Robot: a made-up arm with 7 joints.
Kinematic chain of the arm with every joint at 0, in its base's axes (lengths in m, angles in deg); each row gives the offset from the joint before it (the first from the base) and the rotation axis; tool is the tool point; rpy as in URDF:
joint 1: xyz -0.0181 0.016 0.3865 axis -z
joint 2: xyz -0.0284 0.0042 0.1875 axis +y
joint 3: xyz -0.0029 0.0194 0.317 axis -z
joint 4: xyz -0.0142 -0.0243 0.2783 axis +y
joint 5: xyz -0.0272 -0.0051 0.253 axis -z
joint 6: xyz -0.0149 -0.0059 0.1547 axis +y
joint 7: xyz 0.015 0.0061 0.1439 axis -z
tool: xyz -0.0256 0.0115 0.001 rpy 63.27 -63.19 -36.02
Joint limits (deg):
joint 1: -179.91..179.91
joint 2: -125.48..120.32
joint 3: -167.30..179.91
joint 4: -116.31..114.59
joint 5: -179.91..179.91
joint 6: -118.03..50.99
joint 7: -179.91..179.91
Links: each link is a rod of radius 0.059 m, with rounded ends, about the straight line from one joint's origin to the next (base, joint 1, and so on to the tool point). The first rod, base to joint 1, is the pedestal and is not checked.
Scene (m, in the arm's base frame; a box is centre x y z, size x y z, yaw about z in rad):
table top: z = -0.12
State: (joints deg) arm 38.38 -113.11 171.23 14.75 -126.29 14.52 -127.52
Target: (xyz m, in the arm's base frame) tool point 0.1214 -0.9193 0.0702
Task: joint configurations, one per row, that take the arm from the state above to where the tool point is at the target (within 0.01 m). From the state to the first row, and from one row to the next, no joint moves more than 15 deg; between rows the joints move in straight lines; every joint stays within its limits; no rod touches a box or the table.
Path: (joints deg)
1: 24.79 -112.29 167.43 18.26 -125.91 14.85 -127.55
2: 11.20 -111.48 163.63 21.76 -125.52 15.17 -127.57
3: -2.39 -110.66 159.83 25.27 -125.14 15.50 -127.60
4: -15.99 -109.84 156.03 28.78 -124.76 15.83 -127.62
5: -29.58 -109.02 152.23 32.28 -124.37 16.15 -127.65
6: -43.17 -108.21 148.43 35.79 -123.99 16.48 -127.67
7: -56.76 -107.39 144.63 39.30 -123.61 16.80 -127.70
8: -70.35 -106.57 140.83 42.80 -123.23 17.13 -127.73
9: -83.94 -105.75 137.03 46.31 -122.84 17.46 -127.75

